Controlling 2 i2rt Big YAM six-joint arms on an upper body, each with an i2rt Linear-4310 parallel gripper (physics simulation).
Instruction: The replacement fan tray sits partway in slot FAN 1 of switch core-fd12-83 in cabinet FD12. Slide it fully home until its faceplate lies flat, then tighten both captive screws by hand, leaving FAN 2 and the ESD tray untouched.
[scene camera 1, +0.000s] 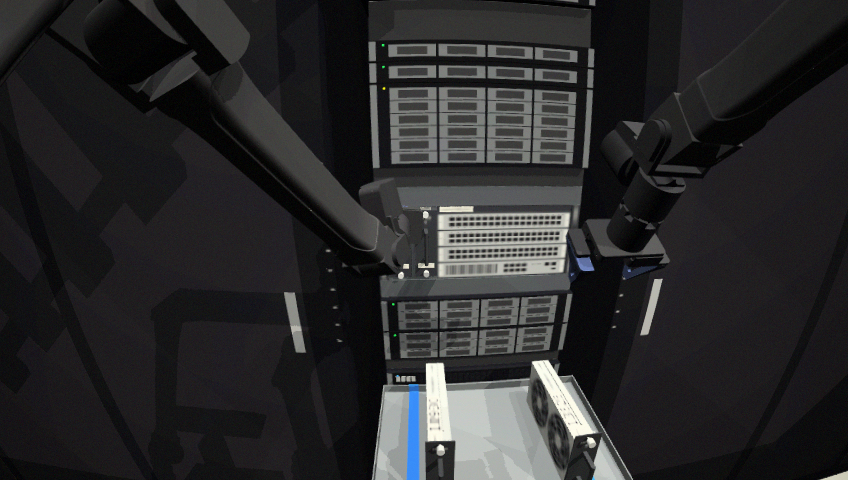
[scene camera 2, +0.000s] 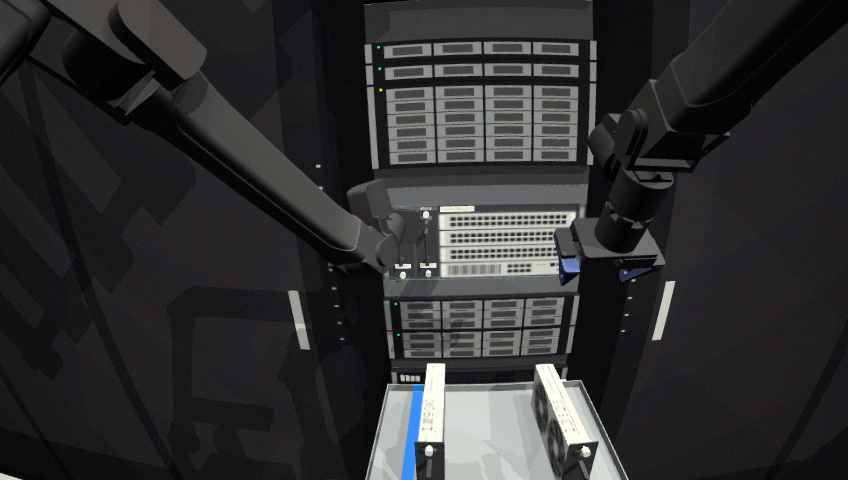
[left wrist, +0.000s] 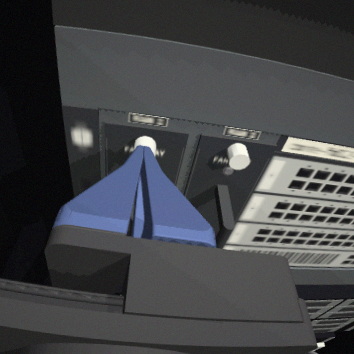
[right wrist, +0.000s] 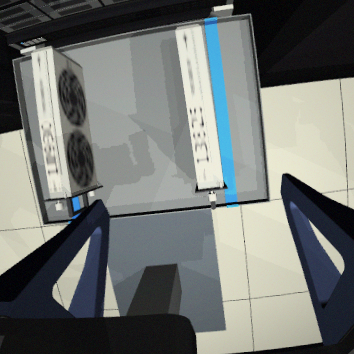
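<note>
The FAN 1 tray (left wrist: 172, 145) (scene camera 1: 406, 250) (scene camera 2: 403, 248) is the dark faceplate at the left end of the switch (scene camera 1: 504, 238) (scene camera 2: 507, 238) (left wrist: 309, 197). Its face looks level with the FAN 2 tray (left wrist: 207, 182) (scene camera 1: 425, 245) beside it. My left gripper (left wrist: 141, 154) is shut, and its blue tips touch the white upper captive screw (left wrist: 145, 140) of FAN 1 from below. The lower FAN 1 screw (scene camera 1: 401, 274) (scene camera 2: 403, 274) shows under my wrist. My right gripper (scene camera 1: 602, 265) (scene camera 2: 596, 267) (right wrist: 190, 194) is open and empty, right of the switch and above the ESD tray.
The grey ESD tray (scene camera 1: 498, 417) (scene camera 2: 493, 430) (right wrist: 140, 105) stands below the cabinet. It holds a narrow module marked 13825 (scene camera 1: 435, 406) (right wrist: 198, 105) and a two-fan module marked 10930 (scene camera 1: 561, 411) (right wrist: 60, 123). FAN 2's upper screw (left wrist: 238, 156) stands close by on the right.
</note>
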